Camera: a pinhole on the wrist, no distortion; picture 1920 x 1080 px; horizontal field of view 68.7 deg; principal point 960.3 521.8 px. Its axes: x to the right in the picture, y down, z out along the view. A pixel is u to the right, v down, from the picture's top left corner.
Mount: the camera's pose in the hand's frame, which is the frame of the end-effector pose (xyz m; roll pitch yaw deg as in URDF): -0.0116 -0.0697 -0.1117 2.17 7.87 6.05
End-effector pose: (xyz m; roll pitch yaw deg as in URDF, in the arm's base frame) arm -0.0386 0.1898 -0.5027 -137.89 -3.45 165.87
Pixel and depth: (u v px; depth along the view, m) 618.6 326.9 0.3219
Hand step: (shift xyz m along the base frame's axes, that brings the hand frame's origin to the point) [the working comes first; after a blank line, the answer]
In the camera's frame: -0.0783 -0.0447 0.3219

-0.0252 -0.2423 -0.0754
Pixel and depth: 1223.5 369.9 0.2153
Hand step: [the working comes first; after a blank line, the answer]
In the camera's frame: 0.0403 -0.0233 0.2153

-0.0916 -0.1143 -0.0040
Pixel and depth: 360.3 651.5 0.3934
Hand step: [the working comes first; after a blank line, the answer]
In the camera's frame: -0.1680 0.0363 0.3934

0.0506 -0.2677 -0.1909
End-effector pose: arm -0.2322 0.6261 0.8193 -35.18 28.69 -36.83
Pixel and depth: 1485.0 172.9 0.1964
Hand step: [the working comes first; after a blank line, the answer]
In the camera's frame: 0.0734 -0.0488 0.1964

0.0811 -0.1273 0.0643
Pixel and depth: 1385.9 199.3 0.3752
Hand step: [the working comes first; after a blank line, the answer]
In the camera's frame: 0.1137 -0.0861 0.3752

0.2314 -0.1553 0.1721
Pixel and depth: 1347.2 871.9 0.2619
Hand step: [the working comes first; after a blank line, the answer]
In the camera's frame: 0.0721 0.0653 0.2619

0.1544 -0.0182 0.0591
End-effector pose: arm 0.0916 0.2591 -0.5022 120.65 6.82 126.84
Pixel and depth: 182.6 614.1 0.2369
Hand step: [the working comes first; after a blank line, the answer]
In the camera's frame: -0.1312 0.0156 0.2369

0.1420 -0.0491 -0.1213
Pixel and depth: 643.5 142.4 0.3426
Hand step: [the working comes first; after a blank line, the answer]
In the camera's frame: -0.0773 -0.0925 0.3426

0.1265 0.0166 -0.2669
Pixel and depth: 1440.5 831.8 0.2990
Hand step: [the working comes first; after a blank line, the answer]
In the camera's frame: 0.1022 0.0660 0.2990

0.0510 0.1794 -0.1025
